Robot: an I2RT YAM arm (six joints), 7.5 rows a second.
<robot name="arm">
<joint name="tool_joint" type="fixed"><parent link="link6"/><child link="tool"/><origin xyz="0 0 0" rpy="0 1.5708 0"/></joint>
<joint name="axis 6" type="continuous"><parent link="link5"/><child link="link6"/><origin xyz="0.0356 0 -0.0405"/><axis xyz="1 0 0"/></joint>
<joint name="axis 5" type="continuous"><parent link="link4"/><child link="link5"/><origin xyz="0.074 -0.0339 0.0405"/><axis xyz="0 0 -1"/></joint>
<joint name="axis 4" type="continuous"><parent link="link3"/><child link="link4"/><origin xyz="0.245 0.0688 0.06"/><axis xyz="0 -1 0"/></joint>
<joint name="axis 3" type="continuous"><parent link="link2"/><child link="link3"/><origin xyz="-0.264 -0.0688 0"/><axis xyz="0 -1 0"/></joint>
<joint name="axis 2" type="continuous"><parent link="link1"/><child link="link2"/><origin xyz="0.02 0.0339 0.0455"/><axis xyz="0 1 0"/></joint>
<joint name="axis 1" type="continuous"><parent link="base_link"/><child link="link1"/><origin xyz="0 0 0.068"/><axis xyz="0 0 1"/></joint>
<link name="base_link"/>
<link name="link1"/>
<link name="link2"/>
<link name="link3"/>
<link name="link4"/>
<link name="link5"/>
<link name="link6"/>
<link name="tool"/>
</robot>
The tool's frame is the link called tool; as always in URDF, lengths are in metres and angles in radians. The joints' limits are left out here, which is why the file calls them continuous.
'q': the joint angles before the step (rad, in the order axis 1, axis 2, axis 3, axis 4, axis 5, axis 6). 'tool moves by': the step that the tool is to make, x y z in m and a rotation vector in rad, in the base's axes. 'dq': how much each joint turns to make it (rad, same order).
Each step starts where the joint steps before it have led.
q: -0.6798, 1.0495, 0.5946, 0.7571, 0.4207, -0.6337
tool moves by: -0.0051, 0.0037, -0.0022, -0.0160, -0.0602, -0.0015
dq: -0.0001, -0.0154, -0.0347, 0.0656, 0.0094, 0.0259
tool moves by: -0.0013, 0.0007, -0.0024, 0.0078, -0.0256, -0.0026
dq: 0.0003, -0.0020, -0.0128, 0.0166, 0.0103, 0.0219
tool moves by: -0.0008, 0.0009, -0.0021, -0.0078, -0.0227, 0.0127
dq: -0.0005, 0.0016, -0.0149, 0.0333, -0.0094, 0.0136
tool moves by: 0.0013, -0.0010, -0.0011, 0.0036, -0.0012, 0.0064
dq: -0.0006, 0.0085, 0.0008, 0.0037, -0.0052, 0.0064
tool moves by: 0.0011, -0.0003, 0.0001, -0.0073, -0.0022, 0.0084
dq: 0.0008, 0.0071, 0.0006, 0.0133, -0.0087, -0.0014
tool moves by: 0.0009, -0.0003, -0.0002, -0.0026, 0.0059, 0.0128
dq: -0.0006, 0.0031, 0.0014, -0.0011, -0.0146, -0.0005
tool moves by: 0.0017, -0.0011, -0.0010, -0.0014, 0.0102, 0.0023
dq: 0.0003, 0.0101, 0.0023, 0.0034, -0.0046, -0.0068
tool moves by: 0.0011, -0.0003, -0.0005, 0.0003, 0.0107, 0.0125
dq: 0.0000, 0.0026, 0.0021, -0.0073, -0.0140, -0.0018
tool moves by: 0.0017, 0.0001, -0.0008, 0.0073, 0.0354, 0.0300
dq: 0.0001, -0.0043, 0.0066, -0.0408, -0.0337, -0.0059
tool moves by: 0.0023, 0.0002, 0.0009, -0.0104, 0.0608, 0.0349
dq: 0.0000, -0.0044, 0.0134, -0.0472, -0.0475, -0.0351
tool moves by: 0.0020, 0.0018, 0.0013, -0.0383, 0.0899, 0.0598
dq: -0.0007, -0.0110, 0.0113, -0.0505, -0.0824, -0.0681
